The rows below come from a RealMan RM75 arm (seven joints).
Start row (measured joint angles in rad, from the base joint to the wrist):
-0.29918, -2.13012, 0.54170, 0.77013, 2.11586, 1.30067, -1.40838
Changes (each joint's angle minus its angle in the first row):
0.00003, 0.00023, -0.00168, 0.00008, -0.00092, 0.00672, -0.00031
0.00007, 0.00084, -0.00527, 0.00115, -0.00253, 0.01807, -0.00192
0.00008, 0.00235, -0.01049, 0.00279, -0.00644, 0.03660, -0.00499
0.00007, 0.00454, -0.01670, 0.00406, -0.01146, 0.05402, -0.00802
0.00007, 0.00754, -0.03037, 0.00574, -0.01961, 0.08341, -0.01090
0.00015, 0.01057, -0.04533, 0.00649, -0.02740, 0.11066, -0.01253
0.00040, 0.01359, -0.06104, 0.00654, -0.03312, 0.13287, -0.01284
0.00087, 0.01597, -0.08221, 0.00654, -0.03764, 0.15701, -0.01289
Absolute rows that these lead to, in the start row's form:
-0.29915, -2.12989, 0.54002, 0.77021, 2.11494, 1.30739, -1.40869
-0.29911, -2.12928, 0.53643, 0.77128, 2.11333, 1.31874, -1.41030
-0.29910, -2.12777, 0.53121, 0.77292, 2.10942, 1.33727, -1.41337
-0.29911, -2.12558, 0.52500, 0.77419, 2.10440, 1.35469, -1.41640
-0.29911, -2.12258, 0.51133, 0.77587, 2.09625, 1.38408, -1.41928
-0.29903, -2.11955, 0.49637, 0.77662, 2.08846, 1.41133, -1.42091
-0.29878, -2.11653, 0.48066, 0.77667, 2.08274, 1.43354, -1.42122
-0.29831, -2.11415, 0.45949, 0.77667, 2.07822, 1.45768, -1.42127

